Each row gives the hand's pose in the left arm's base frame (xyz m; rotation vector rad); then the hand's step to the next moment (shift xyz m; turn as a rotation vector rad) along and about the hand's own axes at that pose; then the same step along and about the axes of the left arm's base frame.
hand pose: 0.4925 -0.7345 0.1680 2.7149 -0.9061 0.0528
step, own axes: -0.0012 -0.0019 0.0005 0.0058 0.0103 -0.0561
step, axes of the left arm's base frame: 0.0001 0.0020 -0.0011 0.0015 0.0040 0.0572
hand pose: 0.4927 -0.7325 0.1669 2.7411 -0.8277 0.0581
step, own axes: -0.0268 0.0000 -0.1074 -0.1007 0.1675 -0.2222
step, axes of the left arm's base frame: -0.0180 0.0438 0.1001 -0.1668 -0.0187 0.2437
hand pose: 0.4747 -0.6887 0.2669 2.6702 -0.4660 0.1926
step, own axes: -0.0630 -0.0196 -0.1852 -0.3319 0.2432 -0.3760
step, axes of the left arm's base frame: -0.0636 0.1144 0.1467 -0.4190 0.0500 0.3642
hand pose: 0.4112 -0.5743 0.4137 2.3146 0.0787 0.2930
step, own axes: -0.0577 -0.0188 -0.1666 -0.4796 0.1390 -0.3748
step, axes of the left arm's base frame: -0.0945 0.1226 0.0864 -0.5587 0.0993 0.2605
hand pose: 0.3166 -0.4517 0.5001 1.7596 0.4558 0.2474
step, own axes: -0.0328 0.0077 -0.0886 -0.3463 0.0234 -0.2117
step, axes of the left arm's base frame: -0.0639 0.0628 0.0310 -0.3927 0.0337 0.0996
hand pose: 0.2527 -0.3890 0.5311 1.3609 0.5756 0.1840
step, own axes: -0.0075 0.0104 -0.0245 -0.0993 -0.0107 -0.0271
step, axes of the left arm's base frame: -0.0163 0.0202 0.0097 -0.0997 -0.0233 0.0151
